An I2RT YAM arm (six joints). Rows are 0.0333 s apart.
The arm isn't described. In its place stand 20 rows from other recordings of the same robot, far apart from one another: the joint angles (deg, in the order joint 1, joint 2, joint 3, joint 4, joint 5, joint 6), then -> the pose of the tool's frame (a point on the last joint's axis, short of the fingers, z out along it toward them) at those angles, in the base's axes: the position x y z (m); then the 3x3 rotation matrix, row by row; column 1 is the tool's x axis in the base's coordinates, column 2 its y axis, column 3 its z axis.
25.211 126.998 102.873 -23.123 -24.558 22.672 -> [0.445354, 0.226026, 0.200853], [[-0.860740, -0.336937, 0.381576], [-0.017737, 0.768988, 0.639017], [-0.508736, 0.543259, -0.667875]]
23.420 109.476 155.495 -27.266 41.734 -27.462 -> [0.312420, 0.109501, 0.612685], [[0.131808, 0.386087, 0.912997], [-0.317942, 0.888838, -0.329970], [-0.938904, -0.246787, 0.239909]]
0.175 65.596 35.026 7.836 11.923 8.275 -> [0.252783, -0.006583, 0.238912], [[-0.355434, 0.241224, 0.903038], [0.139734, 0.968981, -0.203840], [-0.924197, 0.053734, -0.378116]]
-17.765 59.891 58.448 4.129 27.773 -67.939 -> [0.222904, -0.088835, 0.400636], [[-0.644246, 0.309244, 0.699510], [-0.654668, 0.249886, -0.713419], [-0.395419, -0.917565, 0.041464]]
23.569 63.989 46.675 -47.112 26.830 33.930 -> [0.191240, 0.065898, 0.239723], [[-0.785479, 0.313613, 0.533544], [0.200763, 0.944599, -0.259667], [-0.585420, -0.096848, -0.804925]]
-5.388 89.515 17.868 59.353 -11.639 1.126 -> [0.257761, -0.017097, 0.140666], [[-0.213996, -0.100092, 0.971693], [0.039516, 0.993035, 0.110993], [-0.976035, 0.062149, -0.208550]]
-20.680 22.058 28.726 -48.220 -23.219 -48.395 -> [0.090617, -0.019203, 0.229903], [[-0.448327, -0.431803, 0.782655], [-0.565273, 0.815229, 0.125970], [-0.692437, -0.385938, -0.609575]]
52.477 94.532 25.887 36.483 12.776 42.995 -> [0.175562, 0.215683, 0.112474], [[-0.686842, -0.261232, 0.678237], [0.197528, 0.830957, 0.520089], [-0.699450, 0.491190, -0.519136]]
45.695 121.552 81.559 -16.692 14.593 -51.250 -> [0.316523, 0.311455, 0.136352], [[0.099378, -0.828193, 0.551561], [-0.978711, 0.018683, 0.204393], [-0.179581, -0.560131, -0.808705]]
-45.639 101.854 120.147 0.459 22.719 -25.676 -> [0.262277, -0.287858, 0.540083], [[-0.193955, 0.922194, 0.334573], [-0.373289, 0.246015, -0.894501], [-0.907214, -0.298385, 0.296529]]
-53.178 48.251 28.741 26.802 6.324 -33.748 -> [0.118932, -0.165395, 0.299079], [[-0.415132, 0.758266, 0.502690], [-0.366821, 0.366135, -0.855212], [-0.832531, -0.539423, 0.126154]]
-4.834 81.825 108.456 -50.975 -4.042 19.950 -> [0.273582, -0.020618, 0.493130], [[-0.379252, 0.159010, 0.911528], [0.373640, 0.927552, -0.006349], [-0.846499, 0.338175, -0.411189]]
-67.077 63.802 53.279 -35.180 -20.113 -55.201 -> [0.100981, -0.207357, 0.287739], [[-0.792474, 0.211277, 0.572142], [-0.105753, 0.876274, -0.470064], [-0.600667, -0.433019, -0.672081]]
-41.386 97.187 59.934 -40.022 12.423 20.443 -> [0.226261, -0.209585, 0.168784], [[-0.447826, 0.893915, 0.019168], [0.849249, 0.431960, -0.303622], [-0.279692, -0.119692, -0.952600]]
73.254 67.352 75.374 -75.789 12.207 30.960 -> [0.063029, 0.183351, 0.350041], [[-0.698335, -0.645621, 0.309033], [-0.575823, 0.763187, 0.293212], [-0.425154, 0.026812, -0.904724]]
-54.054 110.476 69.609 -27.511 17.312 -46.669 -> [0.212542, -0.311165, 0.145503], [[-0.983504, 0.177585, -0.034400], [0.173361, 0.871105, -0.459481], [-0.051631, -0.457865, -0.887521]]
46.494 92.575 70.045 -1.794 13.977 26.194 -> [0.267882, 0.269740, 0.294070], [[-0.498238, -0.370423, 0.783930], [0.097279, 0.874553, 0.475072], [-0.861566, 0.312959, -0.399701]]
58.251 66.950 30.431 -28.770 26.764 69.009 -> [0.115430, 0.156075, 0.162749], [[-0.787625, 0.209792, 0.579339], [0.311382, 0.946873, 0.080447], [-0.531684, 0.243758, -0.811107]]
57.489 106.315 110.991 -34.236 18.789 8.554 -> [0.239239, 0.354038, 0.393510], [[-0.358550, -0.601130, 0.714202], [-0.300572, 0.798669, 0.521329], [-0.883798, -0.027746, -0.467045]]
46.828 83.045 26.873 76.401 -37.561 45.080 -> [0.169028, 0.211892, 0.240781], [[-0.519434, -0.852086, 0.064320], [0.266716, -0.090158, 0.959549], [-0.811820, 0.515577, 0.274096]]
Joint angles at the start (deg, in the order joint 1, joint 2, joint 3, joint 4, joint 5, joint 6):
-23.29, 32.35, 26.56, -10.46, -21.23, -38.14
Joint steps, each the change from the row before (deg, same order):
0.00, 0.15, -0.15, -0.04, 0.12, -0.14
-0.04, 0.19, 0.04, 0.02, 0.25, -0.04
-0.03, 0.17, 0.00, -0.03, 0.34, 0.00
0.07, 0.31, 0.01, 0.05, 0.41, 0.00
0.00, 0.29, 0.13, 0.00, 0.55, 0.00
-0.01, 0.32, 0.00, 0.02, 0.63, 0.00
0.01, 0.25, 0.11, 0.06, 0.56, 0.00
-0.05, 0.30, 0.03, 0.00, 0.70, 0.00
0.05, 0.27, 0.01, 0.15, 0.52, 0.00
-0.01, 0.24, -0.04, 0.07, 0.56, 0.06
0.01, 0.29, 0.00, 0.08, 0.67, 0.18
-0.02, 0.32, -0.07, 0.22, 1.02, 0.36
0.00, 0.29, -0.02, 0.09, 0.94, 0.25
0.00, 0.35, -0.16, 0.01, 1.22, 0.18
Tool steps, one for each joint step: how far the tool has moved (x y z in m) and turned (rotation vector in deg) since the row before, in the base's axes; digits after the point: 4 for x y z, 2 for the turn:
0.0003, -0.0002, -0.0013, -0.03, 0.33, -0.08
0.0004, -0.0004, -0.0002, -0.05, 0.15, -0.27
0.0003, -0.0004, -0.0005, -0.01, 0.22, -0.36
0.0008, -0.0004, -0.0006, -0.01, 0.28, -0.32
0.0006, -0.0006, 0.0001, -0.09, 0.21, -0.53
0.0007, -0.0007, -0.0007, -0.06, 0.35, -0.61
0.0006, -0.0006, 0.0002, -0.12, 0.14, -0.52
0.0006, -0.0009, -0.0006, -0.09, 0.33, -0.72
0.0007, -0.0005, -0.0003, -0.10, 0.16, -0.44
0.0005, -0.0006, -0.0007, -0.02, 0.26, -0.56
0.0007, -0.0007, -0.0006, 0.06, 0.26, -0.68
0.0007, -0.0010, -0.0009, 0.11, 0.24, -1.10
0.0006, -0.0009, -0.0007, 0.04, 0.29, -0.97
0.0006, -0.0011, -0.0019, 0.00, 0.59, -1.21

